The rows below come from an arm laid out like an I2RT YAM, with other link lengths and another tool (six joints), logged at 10 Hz.
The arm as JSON. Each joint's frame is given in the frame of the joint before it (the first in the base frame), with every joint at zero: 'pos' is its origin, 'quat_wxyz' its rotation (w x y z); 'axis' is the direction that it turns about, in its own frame. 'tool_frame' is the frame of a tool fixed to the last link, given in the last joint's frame.
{
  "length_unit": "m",
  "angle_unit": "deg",
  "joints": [
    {
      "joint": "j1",
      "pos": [
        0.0,
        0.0,
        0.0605
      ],
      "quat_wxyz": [
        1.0,
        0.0,
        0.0,
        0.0
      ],
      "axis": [
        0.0,
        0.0,
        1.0
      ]
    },
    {
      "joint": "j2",
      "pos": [
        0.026,
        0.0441,
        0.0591
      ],
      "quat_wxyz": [
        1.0,
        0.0,
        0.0,
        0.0
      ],
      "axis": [
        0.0,
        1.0,
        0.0
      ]
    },
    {
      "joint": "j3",
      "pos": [
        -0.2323,
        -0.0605,
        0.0
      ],
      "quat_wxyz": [
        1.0,
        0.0,
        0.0,
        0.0
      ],
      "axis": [
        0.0,
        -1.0,
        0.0
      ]
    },
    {
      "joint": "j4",
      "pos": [
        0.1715,
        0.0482,
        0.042
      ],
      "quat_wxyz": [
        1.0,
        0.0,
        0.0,
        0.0
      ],
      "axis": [
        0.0,
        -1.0,
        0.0
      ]
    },
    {
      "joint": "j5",
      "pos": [
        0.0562,
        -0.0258,
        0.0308
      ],
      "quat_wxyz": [
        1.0,
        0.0,
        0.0,
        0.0
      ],
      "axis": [
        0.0,
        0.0,
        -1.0
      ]
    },
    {
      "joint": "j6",
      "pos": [
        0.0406,
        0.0,
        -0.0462
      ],
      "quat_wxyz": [
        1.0,
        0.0,
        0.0,
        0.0
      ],
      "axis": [
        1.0,
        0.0,
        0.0
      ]
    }
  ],
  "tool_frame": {
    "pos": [
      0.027,
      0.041,
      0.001
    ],
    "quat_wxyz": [
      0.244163,
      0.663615,
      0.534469,
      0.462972
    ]
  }
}
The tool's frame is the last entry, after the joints.
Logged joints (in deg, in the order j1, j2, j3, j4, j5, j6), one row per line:
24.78 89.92 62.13 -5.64 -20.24 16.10
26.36 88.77 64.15 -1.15 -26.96 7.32
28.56 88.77 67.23 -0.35 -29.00 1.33
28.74 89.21 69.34 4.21 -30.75 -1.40
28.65 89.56 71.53 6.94 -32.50 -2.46
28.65 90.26 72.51 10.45 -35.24 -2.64
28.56 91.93 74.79 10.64 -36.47 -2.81
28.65 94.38 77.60 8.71 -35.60 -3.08
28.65 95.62 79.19 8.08 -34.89 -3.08
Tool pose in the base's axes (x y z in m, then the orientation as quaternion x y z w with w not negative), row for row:
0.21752 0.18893 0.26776 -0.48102 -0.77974 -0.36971 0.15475
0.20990 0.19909 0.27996 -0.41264 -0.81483 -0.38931 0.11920
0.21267 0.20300 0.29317 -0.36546 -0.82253 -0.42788 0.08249
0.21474 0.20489 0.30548 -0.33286 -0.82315 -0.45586 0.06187
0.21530 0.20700 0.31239 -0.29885 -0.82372 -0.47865 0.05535
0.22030 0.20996 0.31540 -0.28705 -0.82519 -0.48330 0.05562
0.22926 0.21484 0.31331 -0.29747 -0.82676 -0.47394 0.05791
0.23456 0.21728 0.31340 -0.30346 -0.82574 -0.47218 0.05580
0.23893 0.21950 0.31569 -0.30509 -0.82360 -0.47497 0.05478
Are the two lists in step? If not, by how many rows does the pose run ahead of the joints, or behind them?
The pose runs 1 row ahead of the joints: the pose in row i belongs to the joints in row i + 1.
